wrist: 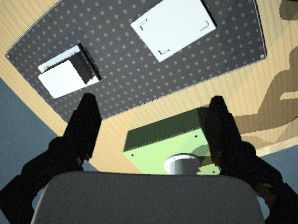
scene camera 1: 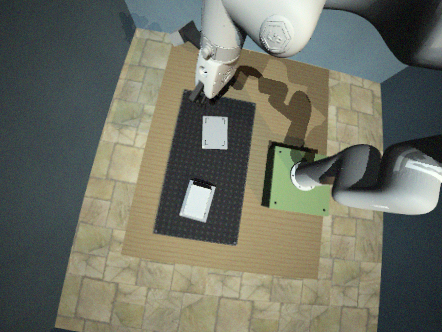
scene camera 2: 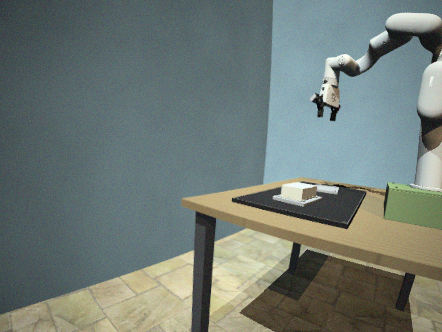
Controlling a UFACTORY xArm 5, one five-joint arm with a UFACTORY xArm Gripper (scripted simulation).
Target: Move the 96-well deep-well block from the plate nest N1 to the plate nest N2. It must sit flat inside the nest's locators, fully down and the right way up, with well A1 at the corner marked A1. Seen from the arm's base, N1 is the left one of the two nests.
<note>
I see my gripper point(scene camera 1: 210, 94) and a 96-well deep-well block point(wrist: 69, 74).
My gripper also shows in the wrist view point(wrist: 152, 108).
</note>
